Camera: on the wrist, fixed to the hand. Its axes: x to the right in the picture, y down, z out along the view.
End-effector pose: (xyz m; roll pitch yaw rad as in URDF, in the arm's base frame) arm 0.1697 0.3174 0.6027 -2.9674 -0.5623 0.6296
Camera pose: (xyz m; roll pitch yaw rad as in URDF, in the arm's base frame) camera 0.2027 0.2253 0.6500 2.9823 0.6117 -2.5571
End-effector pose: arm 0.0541 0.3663 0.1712 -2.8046 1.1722 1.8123
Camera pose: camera 0.1440 0.4260 0.1845 2.9393 -1.1269 -1.4332
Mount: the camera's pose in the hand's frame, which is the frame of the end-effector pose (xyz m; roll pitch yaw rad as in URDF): 0.0019 0.0830 -0.0702 0.0391 -0.0555 -3.1138
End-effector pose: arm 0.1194 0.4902 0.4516 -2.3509 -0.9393 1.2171
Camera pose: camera 0.2241 0.4610 0.4475 2.3076 0.9562 -2.0269
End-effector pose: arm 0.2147 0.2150 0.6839 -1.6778 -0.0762 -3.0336
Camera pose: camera 0.1987 0.2924 0.6092 1.7139 0.0544 0.0498
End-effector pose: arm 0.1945 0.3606 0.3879 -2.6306 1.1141 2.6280
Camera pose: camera 0.2301 0.4631 0.3953 2.7669 -1.0768 -0.6221
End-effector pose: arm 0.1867 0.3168 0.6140 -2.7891 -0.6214 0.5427
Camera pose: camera 0.2222 0.2189 0.6454 2.7946 0.6631 -2.6563
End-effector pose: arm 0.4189 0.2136 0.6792 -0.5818 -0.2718 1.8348
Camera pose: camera 0.3814 0.2344 0.5793 0.6199 0.2102 -1.3143
